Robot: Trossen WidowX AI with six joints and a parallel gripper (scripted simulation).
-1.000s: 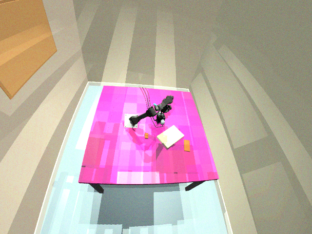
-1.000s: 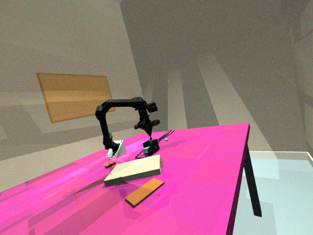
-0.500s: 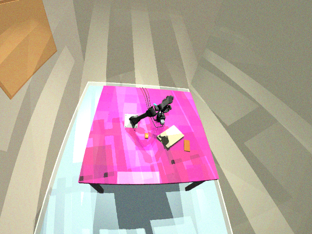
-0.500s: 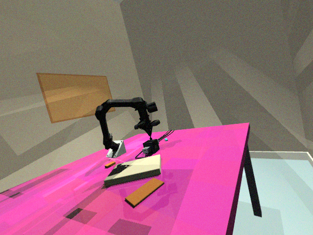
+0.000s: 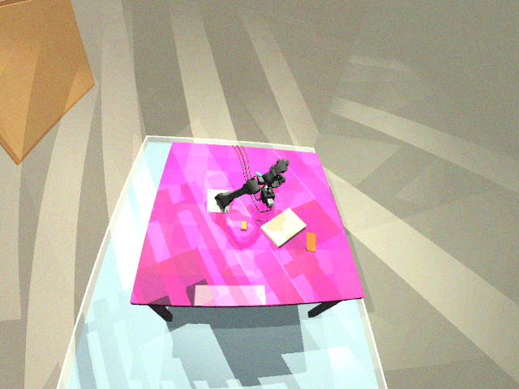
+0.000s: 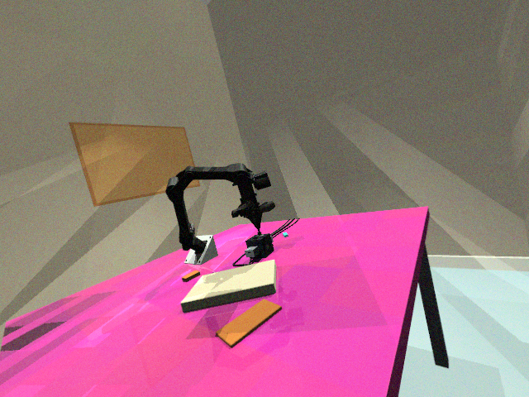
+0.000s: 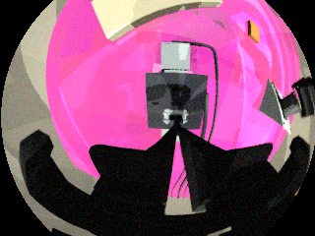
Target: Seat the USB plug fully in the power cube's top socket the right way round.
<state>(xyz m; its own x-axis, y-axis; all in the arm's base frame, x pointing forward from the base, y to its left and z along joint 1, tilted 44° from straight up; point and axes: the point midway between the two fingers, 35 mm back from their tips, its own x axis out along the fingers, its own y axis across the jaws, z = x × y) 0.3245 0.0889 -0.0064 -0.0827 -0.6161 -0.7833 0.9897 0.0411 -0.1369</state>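
My gripper tip is 2 cm above the usb plug. Also, from my gripper tip: white slab: 8 cm ahead, 27 cm to the right, 9 cm below; small cyan piece: 2 cm behind, 22 cm to the left, 10 cm below; small orange block: 18 cm behind, 24 cm to the right, 10 cm below.
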